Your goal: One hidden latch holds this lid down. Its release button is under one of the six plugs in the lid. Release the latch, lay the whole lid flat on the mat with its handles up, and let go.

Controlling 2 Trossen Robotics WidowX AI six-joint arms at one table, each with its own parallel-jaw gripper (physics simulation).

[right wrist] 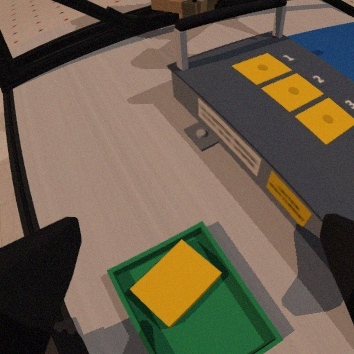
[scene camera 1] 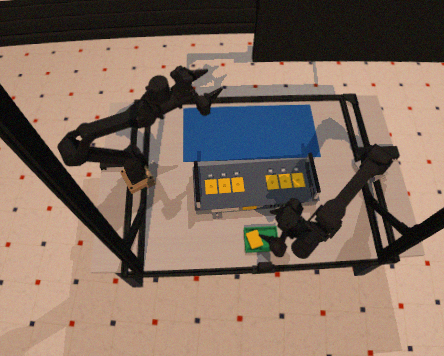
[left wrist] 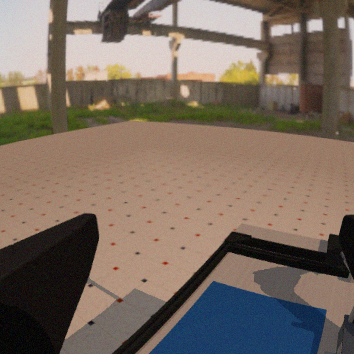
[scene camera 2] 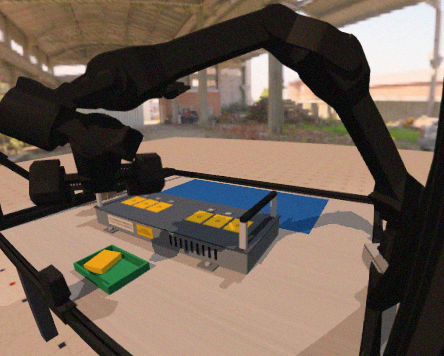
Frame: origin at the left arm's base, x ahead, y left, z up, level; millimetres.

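Seen in the pictures: left gripper, fingertip midpoint: [scene camera 1: 215, 79] [left wrist: 225, 229] [scene camera 2: 187, 85]; right gripper, fingertip midpoint: [right wrist: 203, 229] [scene camera 1: 264, 223] [scene camera 2: 101, 195]; left arm's base, origin of the base link: [scene camera 1: 136, 174].
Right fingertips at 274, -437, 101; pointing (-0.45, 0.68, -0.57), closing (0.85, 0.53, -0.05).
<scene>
Offsets run from my right fingertips to a thing's middle, as dx, dy, dz. "pt": to the spot under its first point. Level surfaces: height alone.
The grey lid @[pt +89, +162, -99] [scene camera 1: 256, 185] [scene camera 2: 176, 209] [right wrist: 300, 165] lies level, with two groups of three yellow plugs in its top and a black bar handle [scene camera 1: 197, 186] [scene camera 2: 258, 206] [right wrist: 230, 15] up at each end. In the right wrist view one group is numbered 1, 2, 3. The blue mat @[dz -146] [scene camera 1: 250, 130] [left wrist: 240, 320] [right wrist: 330, 45] lies beyond it. A yellow block @[-24, +1, -137] [scene camera 1: 254, 239] [scene camera 2: 103, 261] [right wrist: 176, 283] rests in the green tray. My right gripper [scene camera 1: 267, 222] [scene camera 2: 96, 189] [right wrist: 203, 229] is open and empty above the tray area. My left gripper [scene camera 1: 213, 81] [left wrist: 225, 229] is open and empty beyond the mat's upper left corner.
The green tray @[-2, -11, -139] [scene camera 2: 129, 281] [right wrist: 235, 310] stands beside the lid's vented side. Small metal brackets stick out at the foot of that side. Black frame bars [scene camera 1: 210, 273] surround the table. A wooden block [scene camera 1: 141, 183] is at the left arm's base. My right arm spans scene camera 2.
</scene>
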